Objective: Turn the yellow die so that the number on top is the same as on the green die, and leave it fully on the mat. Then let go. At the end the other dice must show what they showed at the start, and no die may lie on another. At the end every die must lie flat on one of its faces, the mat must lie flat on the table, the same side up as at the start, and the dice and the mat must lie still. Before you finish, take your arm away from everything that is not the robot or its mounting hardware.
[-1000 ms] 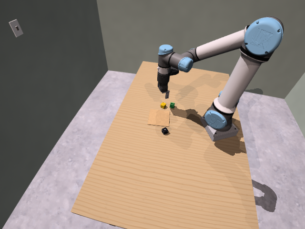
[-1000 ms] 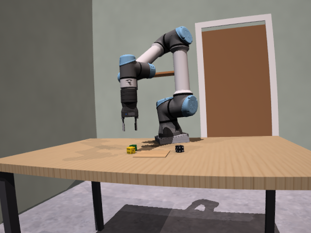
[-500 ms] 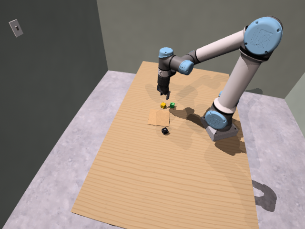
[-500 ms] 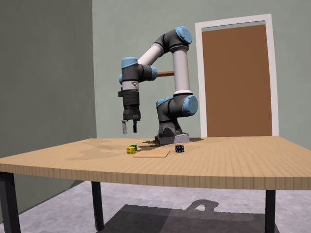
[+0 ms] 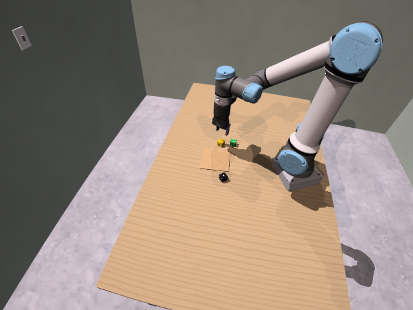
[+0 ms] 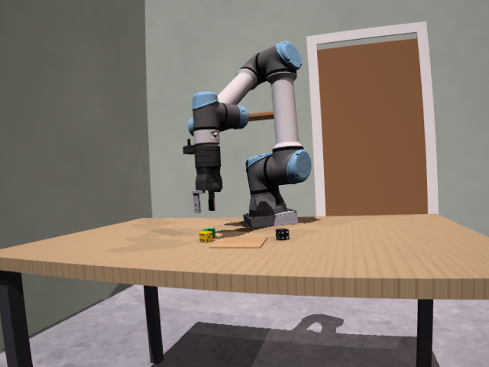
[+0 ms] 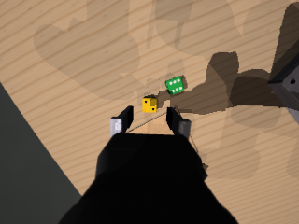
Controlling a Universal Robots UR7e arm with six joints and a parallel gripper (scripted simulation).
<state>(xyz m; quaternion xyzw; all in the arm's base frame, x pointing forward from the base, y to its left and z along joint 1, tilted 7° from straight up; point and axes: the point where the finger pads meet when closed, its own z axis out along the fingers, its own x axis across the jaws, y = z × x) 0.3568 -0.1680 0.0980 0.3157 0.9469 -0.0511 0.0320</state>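
Now: the yellow die 90 mm below my hand. The rest, counted from my hand: tan mat 110 mm below, 100 mm to the left, 30 mm ahead; then green die 90 mm below, 70 mm behind; then black die 230 mm to the left, 90 mm below.
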